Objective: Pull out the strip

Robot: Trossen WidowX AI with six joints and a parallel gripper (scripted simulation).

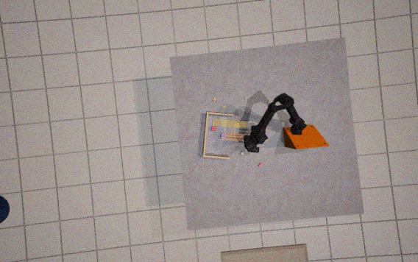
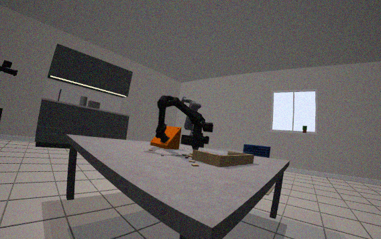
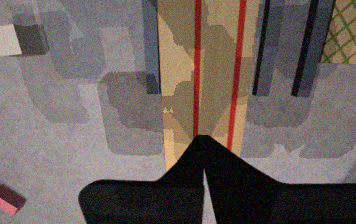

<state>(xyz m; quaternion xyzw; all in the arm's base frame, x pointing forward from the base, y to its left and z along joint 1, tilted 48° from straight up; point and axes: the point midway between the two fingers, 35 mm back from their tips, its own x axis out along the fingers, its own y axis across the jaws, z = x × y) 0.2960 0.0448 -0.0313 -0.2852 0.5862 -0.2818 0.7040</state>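
My gripper tip is now 22 cm short of the purple cube, 2 cm to the left of it and 2 cm below it. Also, from my gripper tip: pink piece: 6 cm behind, 20 cm to the left.
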